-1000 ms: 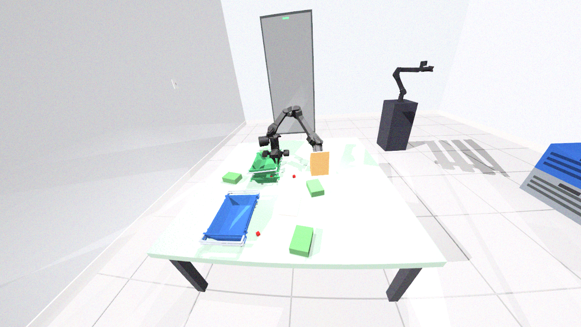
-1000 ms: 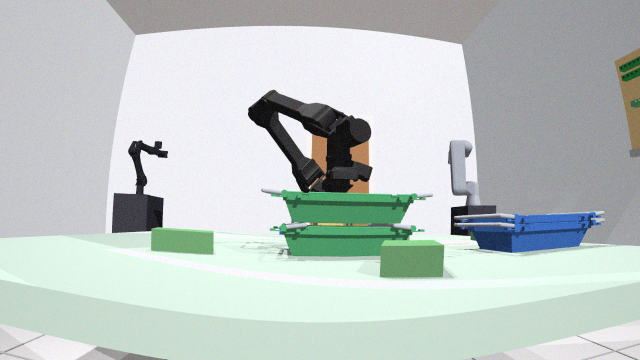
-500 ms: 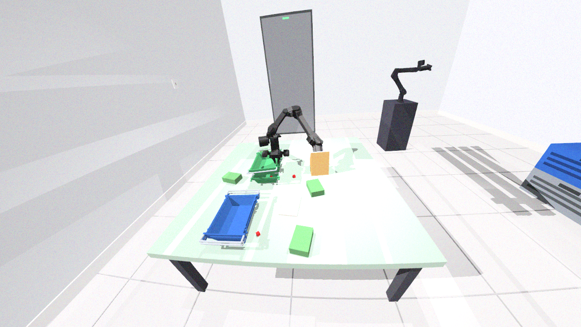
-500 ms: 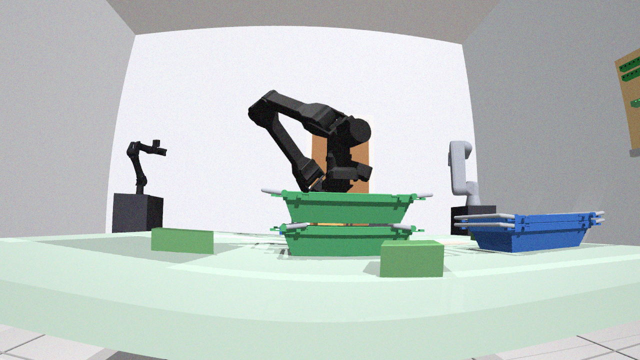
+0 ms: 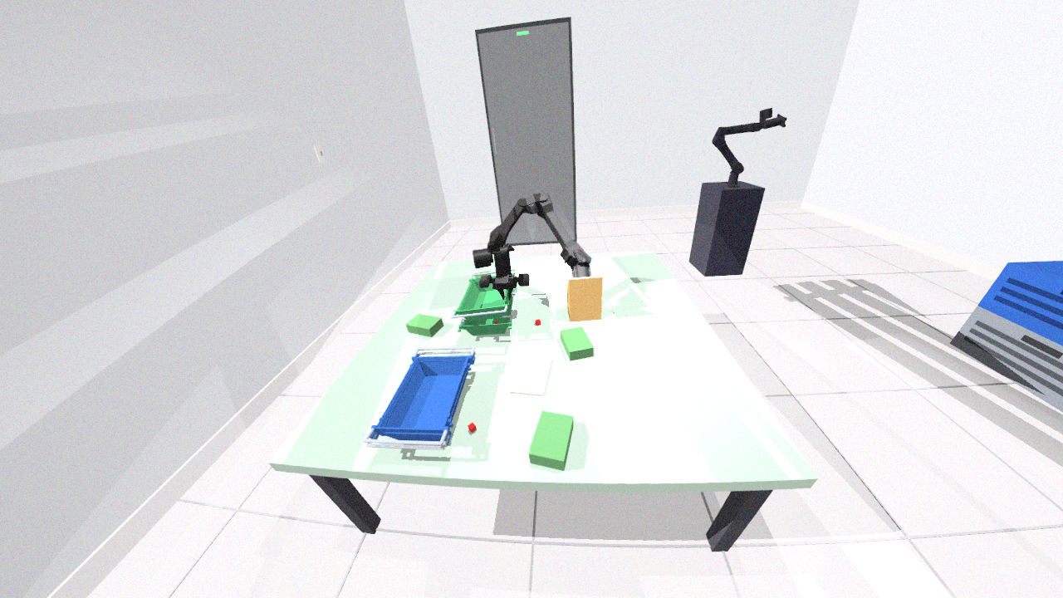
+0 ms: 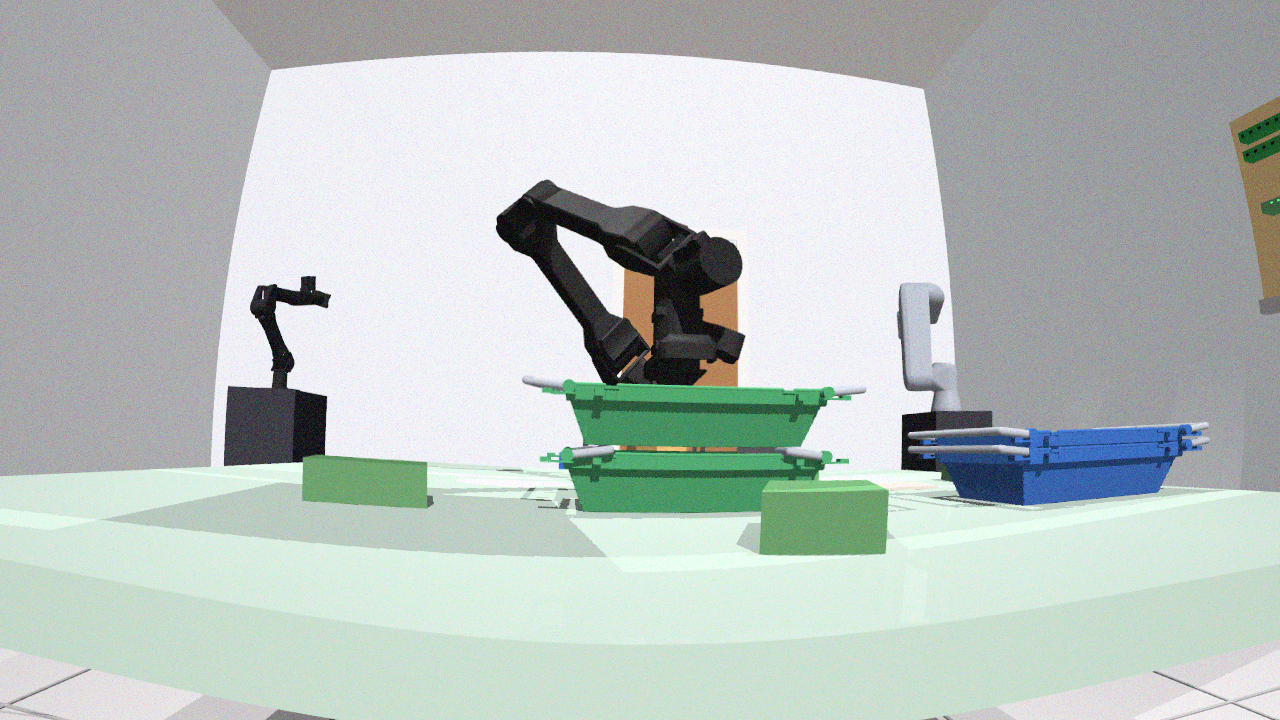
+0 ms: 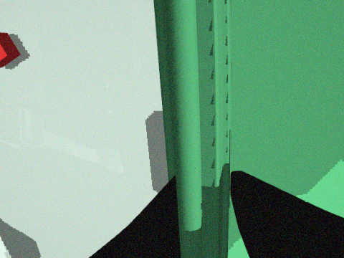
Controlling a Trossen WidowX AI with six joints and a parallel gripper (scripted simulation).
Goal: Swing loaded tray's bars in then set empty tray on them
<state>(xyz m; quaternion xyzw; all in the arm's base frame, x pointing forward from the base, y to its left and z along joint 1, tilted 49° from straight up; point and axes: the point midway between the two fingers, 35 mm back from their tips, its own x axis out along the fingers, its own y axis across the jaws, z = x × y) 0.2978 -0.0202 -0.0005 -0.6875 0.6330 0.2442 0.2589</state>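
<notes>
The green tray is 70 mm ahead of my gripper tip and 30 mm above it. The rest, counted from my gripper tip: beige card 330 mm to the left, 100 mm behind, 80 mm below.
</notes>
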